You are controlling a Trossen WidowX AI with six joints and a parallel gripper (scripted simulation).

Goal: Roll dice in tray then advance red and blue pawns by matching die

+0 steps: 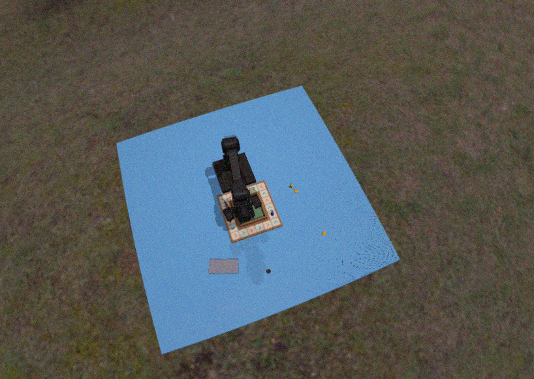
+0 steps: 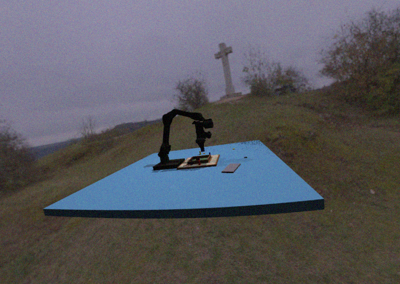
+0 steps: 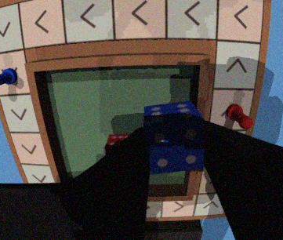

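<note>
The red pawn lies 80 mm to the right of my gripper tip, 70 mm below it and 10 mm behind it. From my gripper tip the other things lie so: grey flat plate 230 mm ahead, 150 mm to the right, 100 mm below; blue pawn 150 mm to the left, 70 mm below, 10 mm behind; green tray 90 mm below, 50 mm behind, 30 mm to the left.
</note>
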